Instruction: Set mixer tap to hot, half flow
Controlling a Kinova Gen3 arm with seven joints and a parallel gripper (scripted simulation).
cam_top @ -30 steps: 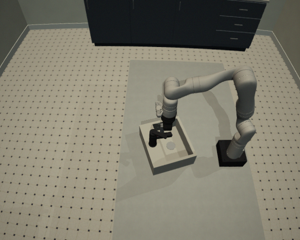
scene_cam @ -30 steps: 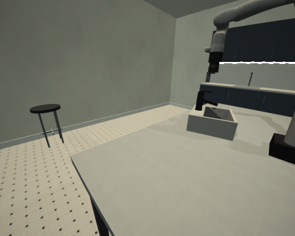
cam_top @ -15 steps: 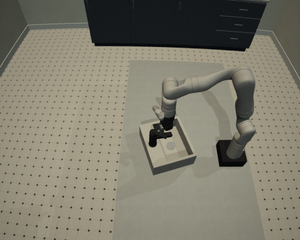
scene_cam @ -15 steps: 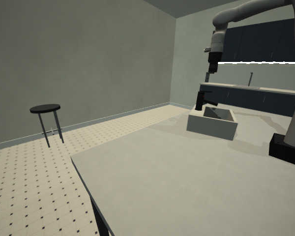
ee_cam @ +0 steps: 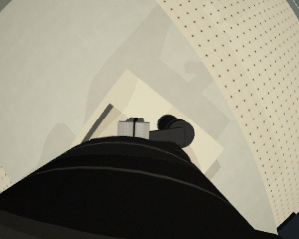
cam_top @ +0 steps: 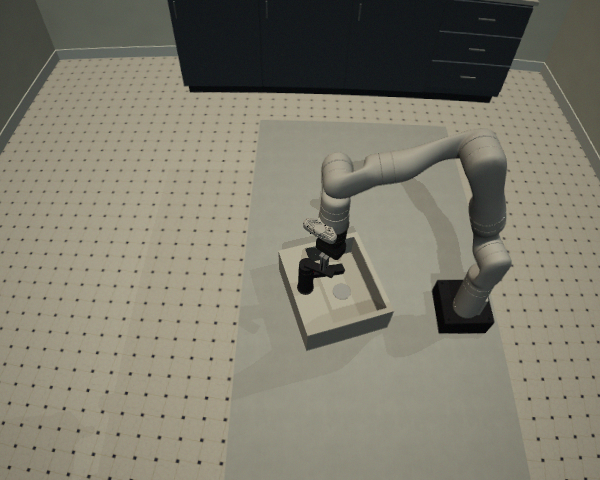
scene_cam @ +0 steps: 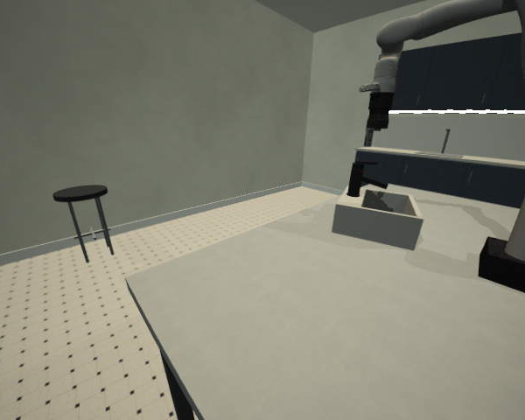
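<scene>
Now: hand 80 mm above the lever, 40 mm to the left of it and 10 mm short of it. The rest, counted from my hand: sink basin (320 mm below, 100 mm to the right, 50 mm behind).
</scene>
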